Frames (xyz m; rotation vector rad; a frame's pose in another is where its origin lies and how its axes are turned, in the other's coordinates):
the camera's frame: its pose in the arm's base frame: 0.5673 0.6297 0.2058 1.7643 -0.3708 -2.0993
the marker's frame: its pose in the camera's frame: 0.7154 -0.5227 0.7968 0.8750 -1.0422 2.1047
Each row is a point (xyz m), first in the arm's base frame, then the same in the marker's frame.
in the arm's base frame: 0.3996 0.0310 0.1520
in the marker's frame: -0.0190 0.0486 -1.2486
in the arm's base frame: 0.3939 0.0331 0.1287
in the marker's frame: -0.0330 0.0386 -1.2317
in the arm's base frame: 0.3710 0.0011 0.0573
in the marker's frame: -0.0728 -0.0250 -1.2001
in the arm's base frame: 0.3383 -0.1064 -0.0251
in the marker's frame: -0.1161 -0.1575 -1.2027
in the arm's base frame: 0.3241 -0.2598 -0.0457
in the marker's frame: -0.1253 -0.2938 -1.2767
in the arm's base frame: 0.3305 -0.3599 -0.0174
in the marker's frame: -0.1098 -0.3593 -1.3563
